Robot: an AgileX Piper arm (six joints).
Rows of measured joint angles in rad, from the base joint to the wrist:
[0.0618, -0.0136, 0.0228, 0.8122, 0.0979, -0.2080]
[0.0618, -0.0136, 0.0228, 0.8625, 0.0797, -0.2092]
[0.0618, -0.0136, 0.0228, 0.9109, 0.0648, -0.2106]
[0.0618, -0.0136, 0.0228, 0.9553, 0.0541, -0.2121]
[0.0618, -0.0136, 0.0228, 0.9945, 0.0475, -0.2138]
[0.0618, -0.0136, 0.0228, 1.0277, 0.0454, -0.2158]
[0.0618, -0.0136, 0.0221, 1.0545, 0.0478, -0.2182]
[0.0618, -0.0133, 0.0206, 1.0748, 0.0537, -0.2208]
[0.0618, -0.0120, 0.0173, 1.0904, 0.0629, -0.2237]
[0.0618, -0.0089, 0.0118, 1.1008, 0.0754, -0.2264]
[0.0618, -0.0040, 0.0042, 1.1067, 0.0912, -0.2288]
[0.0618, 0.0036, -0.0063, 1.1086, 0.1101, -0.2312]
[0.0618, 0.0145, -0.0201, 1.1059, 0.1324, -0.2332]
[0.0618, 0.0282, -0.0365, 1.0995, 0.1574, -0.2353]
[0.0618, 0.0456, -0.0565, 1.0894, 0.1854, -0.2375]
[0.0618, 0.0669, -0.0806, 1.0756, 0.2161, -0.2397]
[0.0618, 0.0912, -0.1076, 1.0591, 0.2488, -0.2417]
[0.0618, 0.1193, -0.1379, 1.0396, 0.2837, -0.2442]
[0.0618, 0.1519, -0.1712, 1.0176, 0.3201, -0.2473]
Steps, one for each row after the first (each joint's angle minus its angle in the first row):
[0.0000, 0.0000, 0.0000, 0.0503, -0.0182, -0.0012]
[0.0000, 0.0000, 0.0000, 0.0987, -0.0331, -0.0026]
[0.0000, 0.0000, 0.0000, 0.1431, -0.0438, -0.0041]
[0.0000, 0.0000, 0.0000, 0.1823, -0.0504, -0.0058]
[0.0000, 0.0000, 0.0000, 0.2155, -0.0525, -0.0078]
[0.0000, 0.0000, -0.0007, 0.2423, -0.0501, -0.0102]
[0.0000, 0.0003, -0.0022, 0.2626, -0.0442, -0.0128]
[0.0000, 0.0016, -0.0055, 0.2782, -0.0350, -0.0157]
[0.0000, 0.0047, -0.0110, 0.2886, -0.0225, -0.0184]
[0.0000, 0.0096, -0.0186, 0.2945, -0.0067, -0.0208]
[0.0000, 0.0172, -0.0291, 0.2964, 0.0122, -0.0232]
[0.0000, 0.0281, -0.0429, 0.2937, 0.0345, -0.0252]
[0.0000, 0.0418, -0.0593, 0.2873, 0.0595, -0.0273]
[0.0000, 0.0592, -0.0793, 0.2772, 0.0875, -0.0295]
[0.0000, 0.0805, -0.1034, 0.2634, 0.1182, -0.0317]
[0.0000, 0.1048, -0.1304, 0.2469, 0.1509, -0.0337]
[0.0000, 0.1329, -0.1607, 0.2274, 0.1858, -0.0362]
[0.0000, 0.1655, -0.1940, 0.2054, 0.2222, -0.0393]

